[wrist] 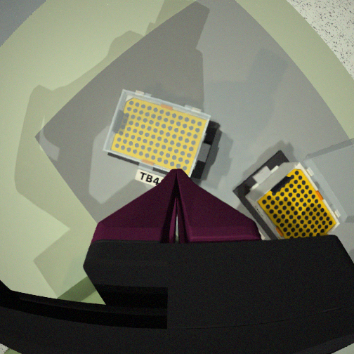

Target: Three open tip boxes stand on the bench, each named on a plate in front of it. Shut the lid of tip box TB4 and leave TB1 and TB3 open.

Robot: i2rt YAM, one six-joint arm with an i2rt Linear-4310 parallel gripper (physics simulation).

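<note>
Tip box TB4 (pixel 159 134) is above the fingertips in the wrist view. Its clear lid (pixel 119 109) lies over the yellow rack of holes, which looks pale through it. Whether the lid is fully seated is hard to tell. The name plate TB4 (pixel 147 177) is at its lower left side, its right end partly behind a finger. My gripper (pixel 176 177) is shut and empty, its tips overlapping the lower edge of the box in this view. A second tip box (pixel 297 205) at the right has its bright yellow rack uncovered; its name plate does not show. The third box does not show.
A clear raised lid (pixel 332 175) stands at the far side of the second box, at the right edge of the view. A grey mat (pixel 240 100) lies under the boxes on the pale green surface (pixel 60 50). Arm shadows fall across both.
</note>
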